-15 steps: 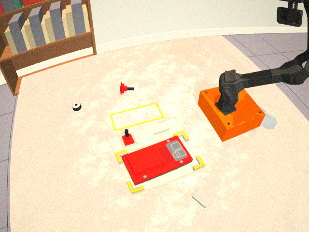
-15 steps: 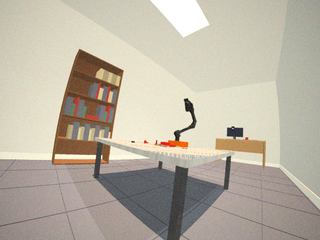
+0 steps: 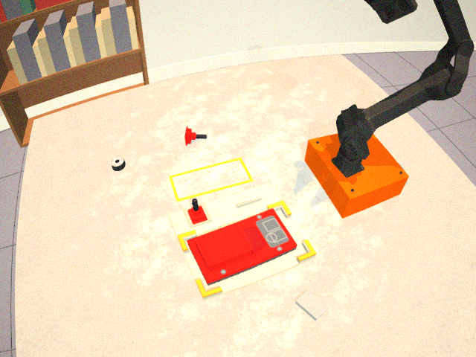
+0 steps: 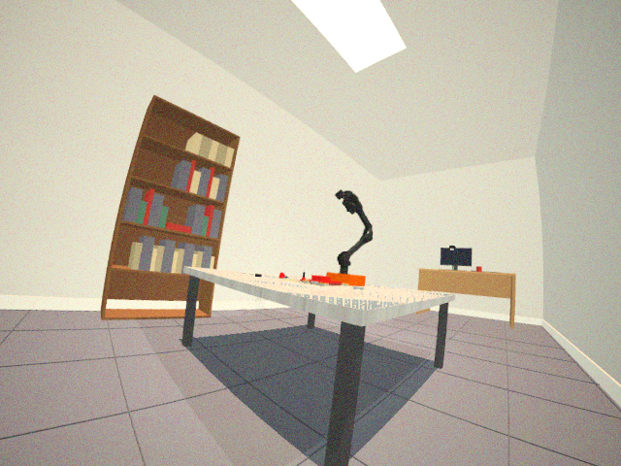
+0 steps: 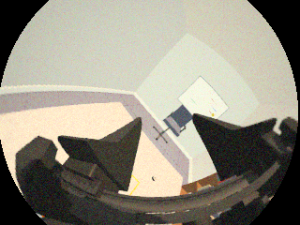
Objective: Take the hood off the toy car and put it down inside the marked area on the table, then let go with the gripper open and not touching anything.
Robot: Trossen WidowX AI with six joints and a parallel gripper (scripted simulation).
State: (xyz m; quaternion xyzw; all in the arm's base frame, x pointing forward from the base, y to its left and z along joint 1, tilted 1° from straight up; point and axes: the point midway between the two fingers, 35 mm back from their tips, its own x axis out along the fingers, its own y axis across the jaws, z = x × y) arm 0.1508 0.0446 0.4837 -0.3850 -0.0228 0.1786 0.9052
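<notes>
Right now my gripper tip is 510 mm above the red hood, 170 mm short of it and 10 mm to the left of it. From my gripper tip the other things lie so: wheel: 550 mm below, 380 mm to the right, 310 mm ahead.
</notes>
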